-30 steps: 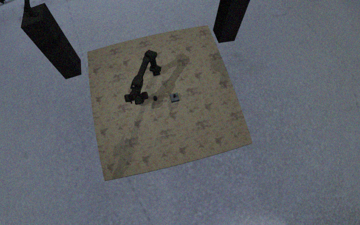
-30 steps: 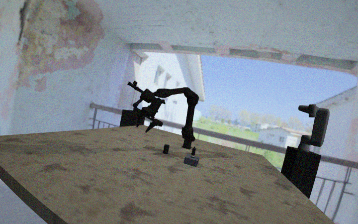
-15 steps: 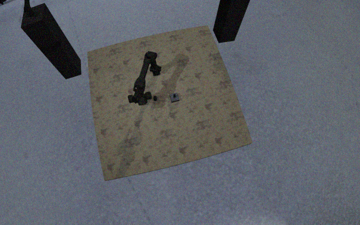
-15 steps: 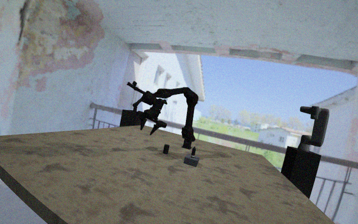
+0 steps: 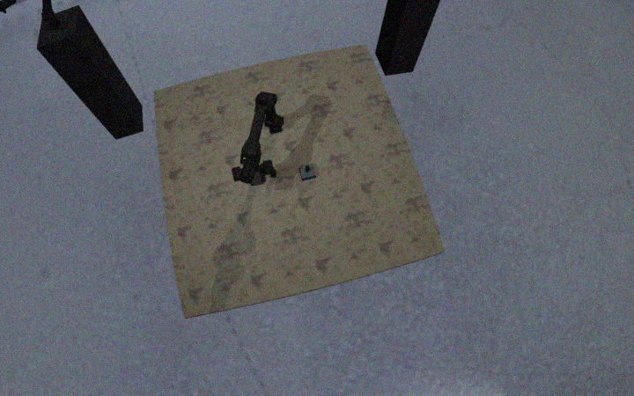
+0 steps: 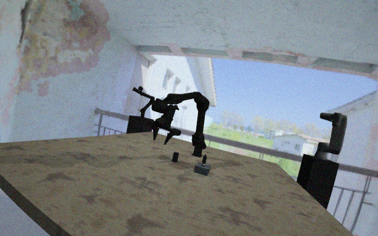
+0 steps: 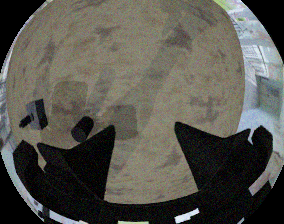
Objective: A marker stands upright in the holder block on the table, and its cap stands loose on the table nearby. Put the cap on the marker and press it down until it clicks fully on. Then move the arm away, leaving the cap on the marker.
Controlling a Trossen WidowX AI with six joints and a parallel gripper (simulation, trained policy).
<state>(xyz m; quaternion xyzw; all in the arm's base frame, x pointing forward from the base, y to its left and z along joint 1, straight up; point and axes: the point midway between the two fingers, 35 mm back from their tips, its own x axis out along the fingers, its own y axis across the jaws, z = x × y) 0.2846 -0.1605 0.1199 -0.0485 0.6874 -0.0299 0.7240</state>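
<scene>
Right now my gripper tip is 30 mm past the dark cap, 100 mm to the right of it and 60 mm above it. Also, from my gripper tip: dark marker 260 mm to the left, 20 mm below; grey holder block 260 mm to the left, 70 mm below.
</scene>
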